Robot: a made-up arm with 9 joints. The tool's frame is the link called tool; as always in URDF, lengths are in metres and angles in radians.
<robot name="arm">
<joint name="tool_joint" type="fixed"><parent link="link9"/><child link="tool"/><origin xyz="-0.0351 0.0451 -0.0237" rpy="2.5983 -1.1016 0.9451"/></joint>
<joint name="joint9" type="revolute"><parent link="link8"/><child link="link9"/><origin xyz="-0.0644 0.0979 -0.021" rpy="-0.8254 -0.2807 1.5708"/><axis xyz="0 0 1"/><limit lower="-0.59" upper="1.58"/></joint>
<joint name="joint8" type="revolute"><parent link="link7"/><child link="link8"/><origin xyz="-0.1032 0.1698 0.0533" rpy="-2.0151 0.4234 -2.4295"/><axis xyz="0 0 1"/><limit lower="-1.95" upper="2.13"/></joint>
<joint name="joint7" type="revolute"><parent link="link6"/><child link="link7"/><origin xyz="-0.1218 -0.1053 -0.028" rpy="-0.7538 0.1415 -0.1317"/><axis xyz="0 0 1"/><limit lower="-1.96" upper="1.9"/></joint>
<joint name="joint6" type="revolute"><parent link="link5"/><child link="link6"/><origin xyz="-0.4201 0.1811 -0.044" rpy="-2.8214 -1.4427 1.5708"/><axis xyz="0 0 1"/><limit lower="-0.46" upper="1.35"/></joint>
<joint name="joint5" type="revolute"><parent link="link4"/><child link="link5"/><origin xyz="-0.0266 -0.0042 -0.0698" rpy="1.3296 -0.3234 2.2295"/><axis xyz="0 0 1"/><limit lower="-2.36" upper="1.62"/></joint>
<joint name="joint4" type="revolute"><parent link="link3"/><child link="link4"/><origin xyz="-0.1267 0.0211 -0.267" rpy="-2.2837 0.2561 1.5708"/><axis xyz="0 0 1"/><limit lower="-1.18" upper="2.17"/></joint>
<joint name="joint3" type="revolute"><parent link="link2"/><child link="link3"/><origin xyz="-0.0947 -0.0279 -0.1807" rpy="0.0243 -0.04 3.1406"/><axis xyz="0 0 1"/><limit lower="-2.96" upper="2.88"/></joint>
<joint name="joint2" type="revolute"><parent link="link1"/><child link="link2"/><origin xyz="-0.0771 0.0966 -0.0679" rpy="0.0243 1.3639 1.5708"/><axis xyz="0 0 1"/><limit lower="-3.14" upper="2.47"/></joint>
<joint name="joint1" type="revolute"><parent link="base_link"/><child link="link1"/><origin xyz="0.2 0.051 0.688" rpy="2.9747 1.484 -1.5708"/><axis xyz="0 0 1"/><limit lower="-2.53" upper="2.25"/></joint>
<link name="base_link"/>
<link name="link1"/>
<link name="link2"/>
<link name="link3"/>
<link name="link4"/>
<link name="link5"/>
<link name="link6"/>
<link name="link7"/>
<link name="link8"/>
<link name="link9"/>
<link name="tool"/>
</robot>
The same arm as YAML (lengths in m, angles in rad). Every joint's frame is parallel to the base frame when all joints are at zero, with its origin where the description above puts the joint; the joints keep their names.
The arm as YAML. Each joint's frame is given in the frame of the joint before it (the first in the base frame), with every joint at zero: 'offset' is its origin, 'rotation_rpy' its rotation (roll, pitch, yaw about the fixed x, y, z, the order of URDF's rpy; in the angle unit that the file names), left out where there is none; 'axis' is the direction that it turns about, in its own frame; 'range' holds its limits. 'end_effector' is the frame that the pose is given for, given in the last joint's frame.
length_unit: m
angle_unit: rad
chain:
  - id: joint1
    offset: [0.2, 0.051, 0.688]
    axis: [-0.166099, 0.982395, -0.0855]
    range: [-2.53, 2.25]
  - id: joint2
    offset: [-0.084, -0.076, 0.084]
    axis: [-0.998905, 0.0377, -0.0277]
    range: [-3.14, 2.47]
  - id: joint3
    offset: [0.185, 0.085, -0.031]
    axis: [-1.0, 0.0, 0.0]
    range: [-2.96, 2.88]
  - id: joint4
    offset: [0.267, -0.1281, -0.01]
    axis: [0.632684, -0.739281, 0.230594]
    range: [-1.18, 2.17]
  - id: joint5
    offset: [-0.054, 0.051, 0.009]
    axis: [0.740603, 0.121301, -0.660903]
    range: [-2.36, 1.62]
  - id: joint6
    offset: [-0.232, -0.308, -0.25]
    axis: [0.0, -1.0, -0.0001]
    range: [-0.46, 1.35]
  - id: joint7
    offset: [-0.161, 0.028, -0.004]
    axis: [0.570508, -0.72181, 0.391805]
    range: [-1.96, 1.9]
  - id: joint8
    offset: [0.04, 0.062, 0.192]
    axis: [0.0, 0.0001, -1.0]
    range: [-1.95, 2.13]
  - id: joint9
    offset: [0.043, 0.109, 0.021]
    axis: [0.757716, -0.033701, -0.651714]
    range: [-0.59, 1.58]
end_effector:
  offset: [0.017, -0.017, 0.057]
  rotation_rpy: [-1.3114, 0.407, 0.3827]

